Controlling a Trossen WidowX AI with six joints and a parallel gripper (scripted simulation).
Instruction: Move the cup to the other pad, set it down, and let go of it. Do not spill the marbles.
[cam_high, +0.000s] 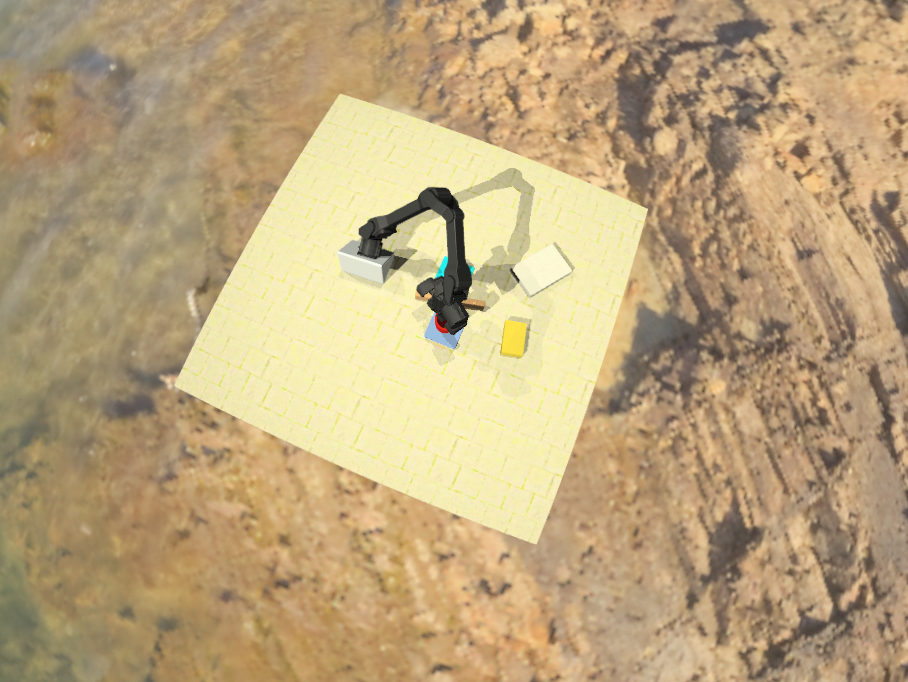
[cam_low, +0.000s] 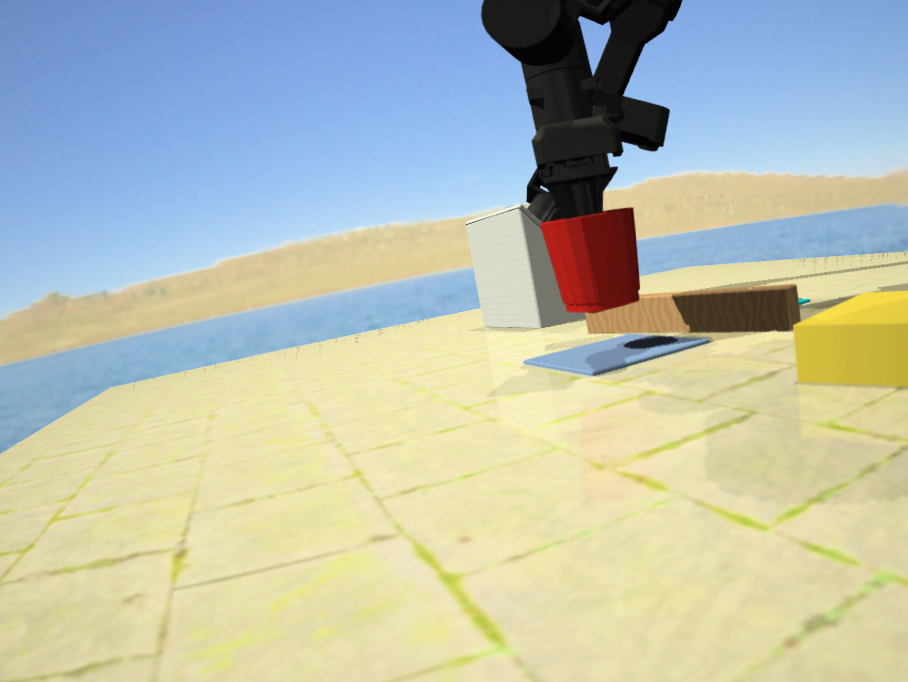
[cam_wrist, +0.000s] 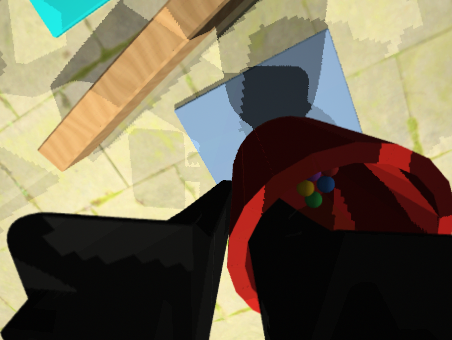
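The cyan pad is 170 mm to the left of my gripper tip, 80 mm below it and 10 mm ahead of it. The rest, counted from my gripper tip: red cup: 20 mm to the right, 20 mm ahead; then light blue pad: 80 mm below, 30 mm ahead, 20 mm to the right; then wooden bar: 80 mm to the left, 70 mm below, 20 mm ahead.
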